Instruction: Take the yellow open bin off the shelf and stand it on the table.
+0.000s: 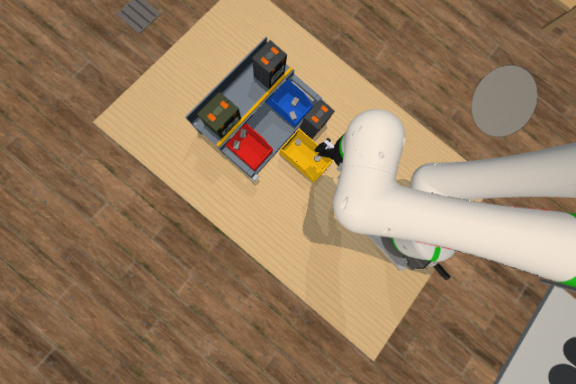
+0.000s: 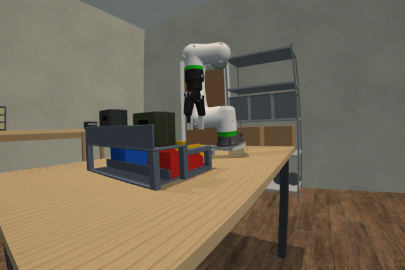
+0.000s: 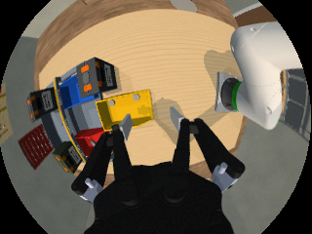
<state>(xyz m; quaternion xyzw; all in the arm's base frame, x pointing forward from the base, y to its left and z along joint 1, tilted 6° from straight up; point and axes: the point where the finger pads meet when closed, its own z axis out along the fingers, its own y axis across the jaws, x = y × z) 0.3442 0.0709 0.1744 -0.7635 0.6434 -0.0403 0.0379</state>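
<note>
The yellow open bin lies 13 cm below my hand, 8 cm ahead of it and 1 cm to the left of it. From my hand the other things lie so: red bin 25 cm ahead, 16 cm to the left, 12 cm below; blue bin 29 cm ahead, 12 cm below, 6 cm to the right; black box 38 cm ahead, 5 cm to the right.
</note>
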